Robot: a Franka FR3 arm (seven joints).
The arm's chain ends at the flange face. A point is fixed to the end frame.
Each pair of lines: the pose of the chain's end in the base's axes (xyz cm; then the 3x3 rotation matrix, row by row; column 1 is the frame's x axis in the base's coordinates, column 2 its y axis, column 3 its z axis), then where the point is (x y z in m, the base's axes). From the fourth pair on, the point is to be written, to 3 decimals.
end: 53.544 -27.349 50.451; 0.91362 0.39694 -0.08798; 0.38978 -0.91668 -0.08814; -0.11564 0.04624 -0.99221
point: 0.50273 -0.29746 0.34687
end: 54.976 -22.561 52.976; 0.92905 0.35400 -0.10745; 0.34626 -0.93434 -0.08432; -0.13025 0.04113 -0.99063
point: 0.51351 -0.24808 0.37268
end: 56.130 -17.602 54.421; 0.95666 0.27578 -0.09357; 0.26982 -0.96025 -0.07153; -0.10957 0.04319 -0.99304
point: 0.52658 -0.19486 0.38631
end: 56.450 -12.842 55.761; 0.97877 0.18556 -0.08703; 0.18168 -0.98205 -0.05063; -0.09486 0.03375 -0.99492
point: 0.530 -0.142 0.399
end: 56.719 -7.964 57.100; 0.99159 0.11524 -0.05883; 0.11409 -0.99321 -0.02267; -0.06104 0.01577 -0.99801
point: 0.537 -0.087 0.411
